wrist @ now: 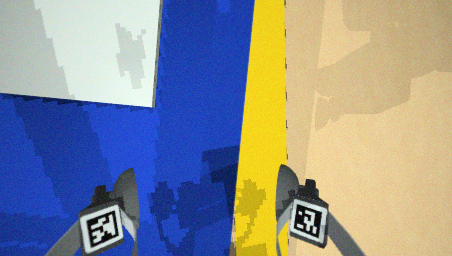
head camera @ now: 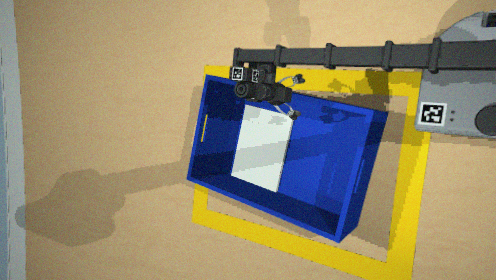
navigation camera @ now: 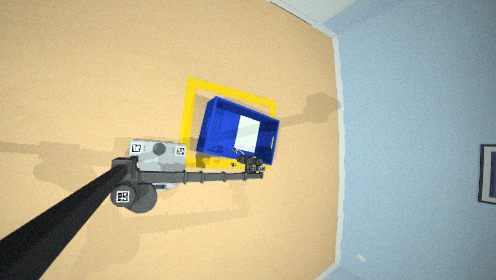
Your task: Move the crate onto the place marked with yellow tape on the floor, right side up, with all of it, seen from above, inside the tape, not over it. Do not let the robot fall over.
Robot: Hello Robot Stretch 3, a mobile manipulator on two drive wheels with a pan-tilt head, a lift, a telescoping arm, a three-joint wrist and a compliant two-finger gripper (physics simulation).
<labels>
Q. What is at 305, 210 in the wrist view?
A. My gripper.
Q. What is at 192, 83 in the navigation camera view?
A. A yellow tape rectangle.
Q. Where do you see a blue crate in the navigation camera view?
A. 217, 136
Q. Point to a white box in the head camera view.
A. At 264, 136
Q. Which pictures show the blue crate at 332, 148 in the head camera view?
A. The wrist view, the head camera view and the navigation camera view: all of them.
</labels>
